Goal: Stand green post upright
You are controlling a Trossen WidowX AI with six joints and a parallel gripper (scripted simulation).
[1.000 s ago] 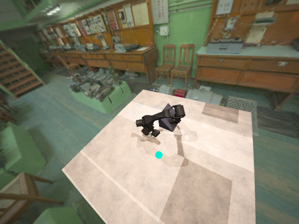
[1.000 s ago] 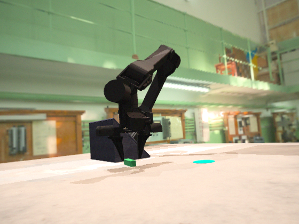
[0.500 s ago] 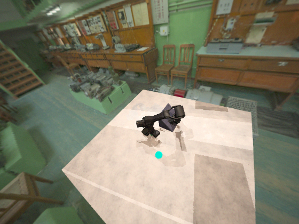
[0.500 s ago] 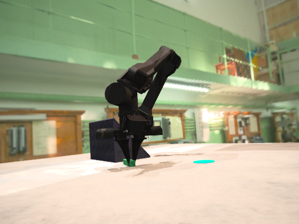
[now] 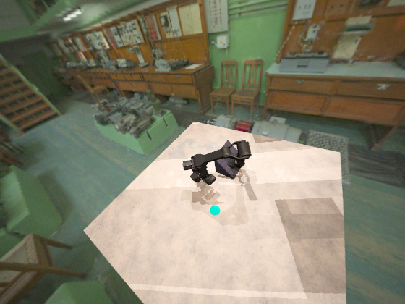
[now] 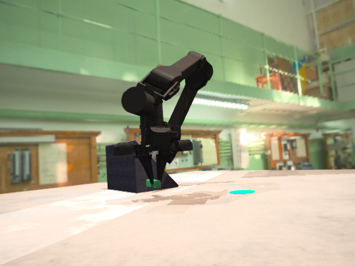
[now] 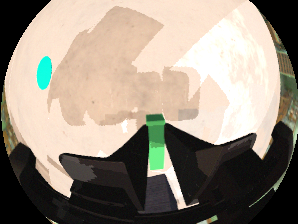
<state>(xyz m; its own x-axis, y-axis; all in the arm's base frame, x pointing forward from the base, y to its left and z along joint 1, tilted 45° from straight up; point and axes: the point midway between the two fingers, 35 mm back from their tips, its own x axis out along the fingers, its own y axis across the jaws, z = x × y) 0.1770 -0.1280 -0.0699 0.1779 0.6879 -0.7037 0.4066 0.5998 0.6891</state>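
My gripper tip is 160 mm short of the cyan circle, 130 mm to the right of it and 30 mm above it. The rest, counted from my gripper tip: green post (20 mm behind, 10 mm to the left).
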